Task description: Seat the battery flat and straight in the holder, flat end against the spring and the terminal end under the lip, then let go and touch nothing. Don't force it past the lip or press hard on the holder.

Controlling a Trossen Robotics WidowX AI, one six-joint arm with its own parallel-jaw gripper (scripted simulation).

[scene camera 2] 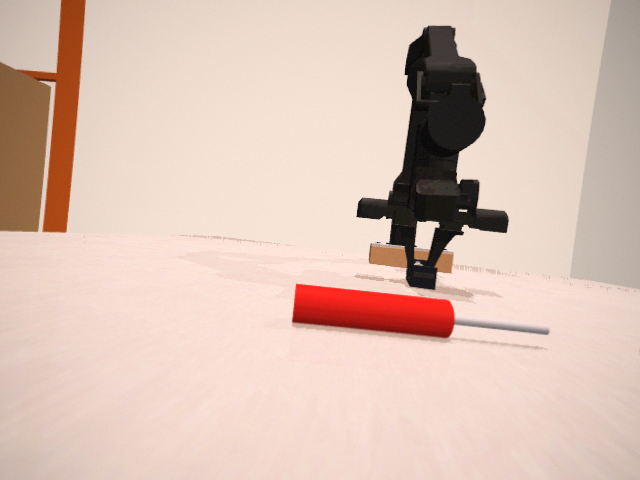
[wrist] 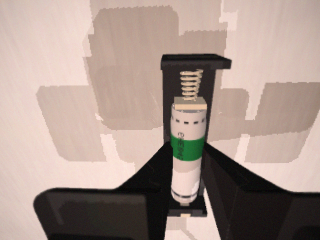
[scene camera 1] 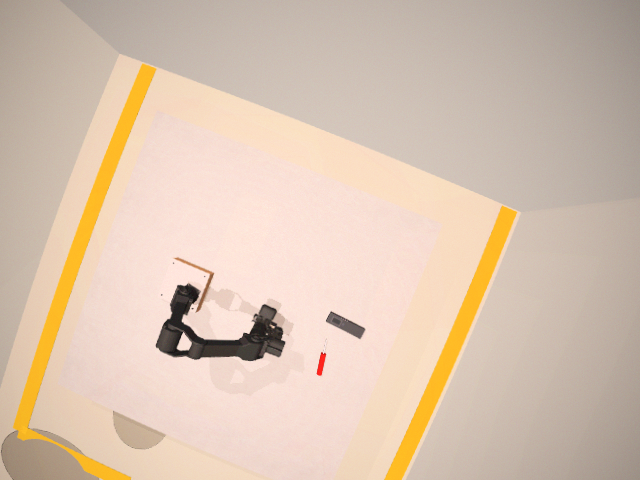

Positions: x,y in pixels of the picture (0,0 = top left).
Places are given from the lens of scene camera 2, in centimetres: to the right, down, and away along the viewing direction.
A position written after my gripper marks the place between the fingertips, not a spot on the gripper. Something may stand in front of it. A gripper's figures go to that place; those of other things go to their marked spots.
my gripper (scene camera 2: 418,276): 14, 5, 48
red-handled screwdriver (scene camera 2: 421,316): 6, 4, 19
